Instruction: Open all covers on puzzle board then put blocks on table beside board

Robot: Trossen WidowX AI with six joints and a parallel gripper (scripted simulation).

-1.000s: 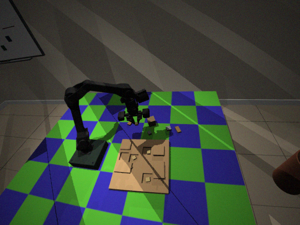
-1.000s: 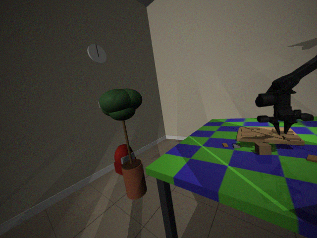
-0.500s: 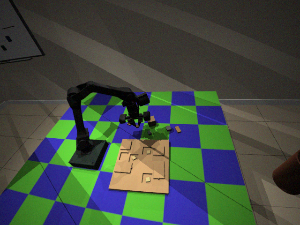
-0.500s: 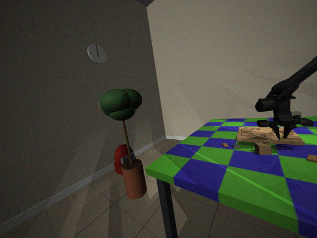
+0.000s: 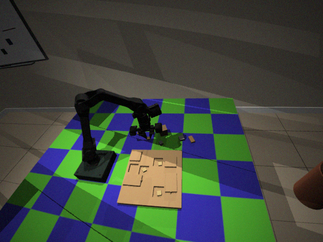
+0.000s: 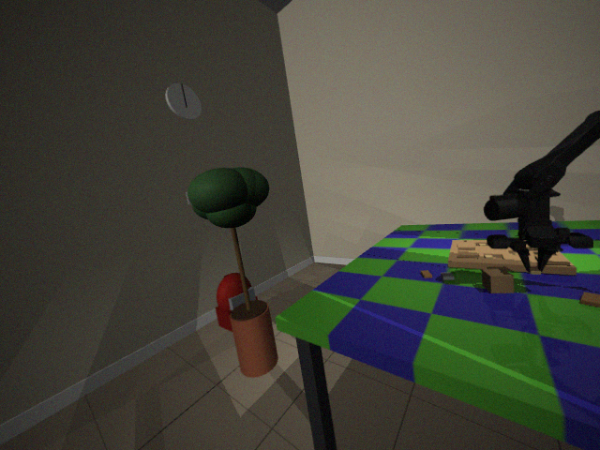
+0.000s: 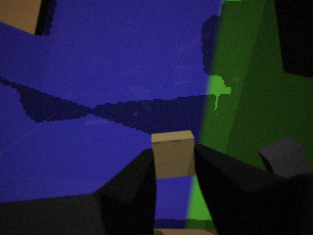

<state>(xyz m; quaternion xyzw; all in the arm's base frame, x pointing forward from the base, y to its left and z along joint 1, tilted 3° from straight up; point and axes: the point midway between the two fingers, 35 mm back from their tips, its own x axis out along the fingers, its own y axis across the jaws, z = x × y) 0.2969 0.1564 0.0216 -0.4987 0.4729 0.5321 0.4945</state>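
My gripper tip is now 210 mm to the left of the tan puzzle board, 30 mm short of it and 10 mm above it. From my gripper tip the other things lie so: brown cube (90 mm ahead, 60 mm to the left, 10 mm below); orange block (260 mm ahead, 30 mm below).
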